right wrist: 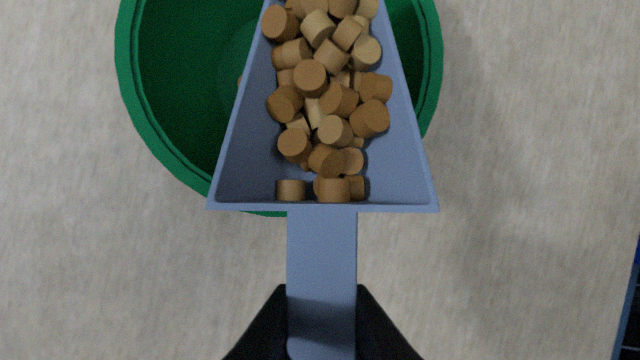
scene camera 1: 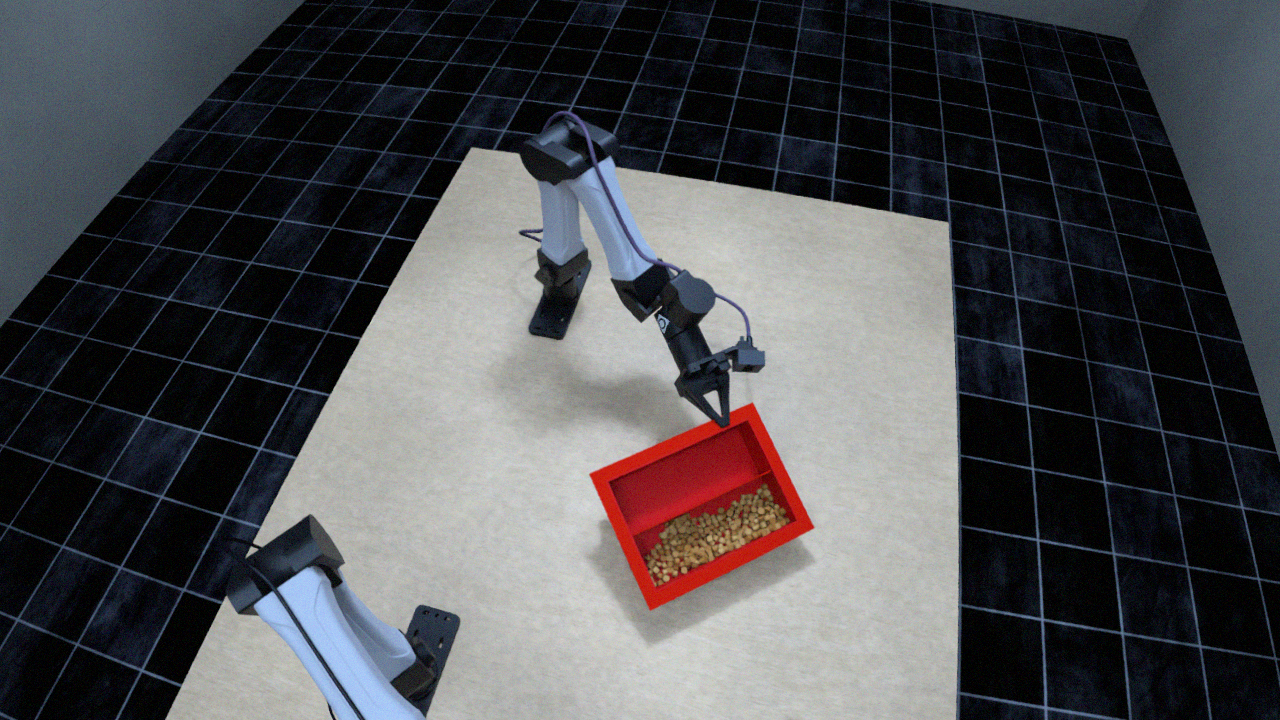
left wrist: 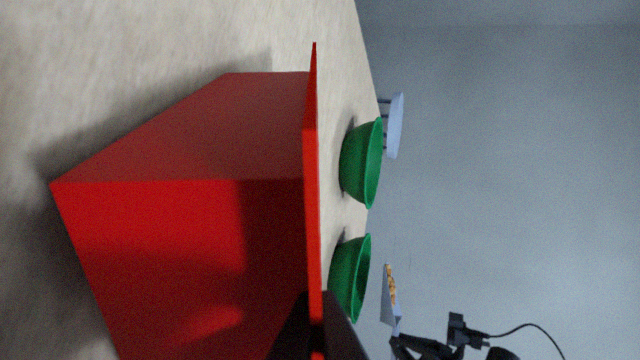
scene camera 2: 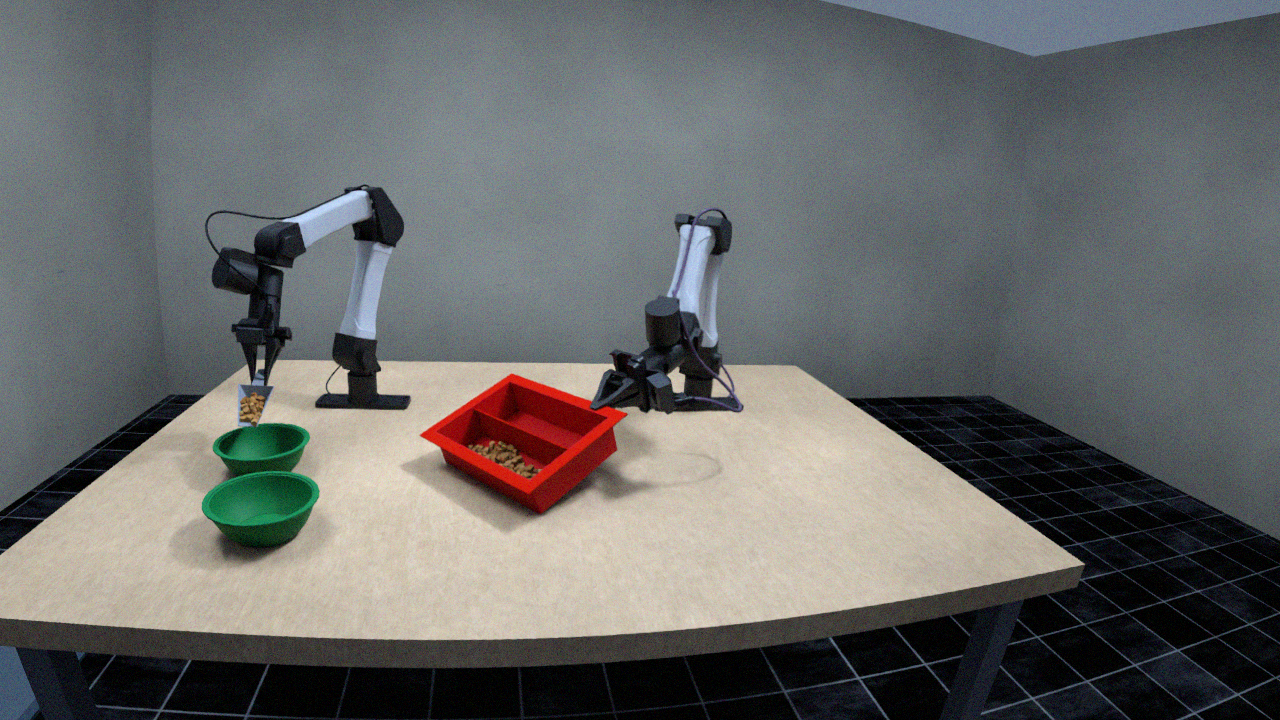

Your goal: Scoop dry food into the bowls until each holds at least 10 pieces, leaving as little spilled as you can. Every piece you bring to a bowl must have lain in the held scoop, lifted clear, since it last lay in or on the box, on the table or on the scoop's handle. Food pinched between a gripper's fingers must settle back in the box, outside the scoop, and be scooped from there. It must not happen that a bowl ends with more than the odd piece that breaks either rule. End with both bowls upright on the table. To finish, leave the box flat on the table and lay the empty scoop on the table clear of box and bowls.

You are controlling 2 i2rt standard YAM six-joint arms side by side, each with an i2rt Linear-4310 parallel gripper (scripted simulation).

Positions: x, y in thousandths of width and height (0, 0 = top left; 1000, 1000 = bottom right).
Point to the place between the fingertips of the left gripper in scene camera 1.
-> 567, 592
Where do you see a green bowl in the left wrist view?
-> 537, 774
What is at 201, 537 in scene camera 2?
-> A grey-blue scoop.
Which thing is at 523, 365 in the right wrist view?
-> A piece of food.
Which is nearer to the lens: the red box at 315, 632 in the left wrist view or the green bowl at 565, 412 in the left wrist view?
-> The red box.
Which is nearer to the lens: the grey-blue scoop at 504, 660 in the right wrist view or the green bowl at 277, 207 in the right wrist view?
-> The grey-blue scoop.
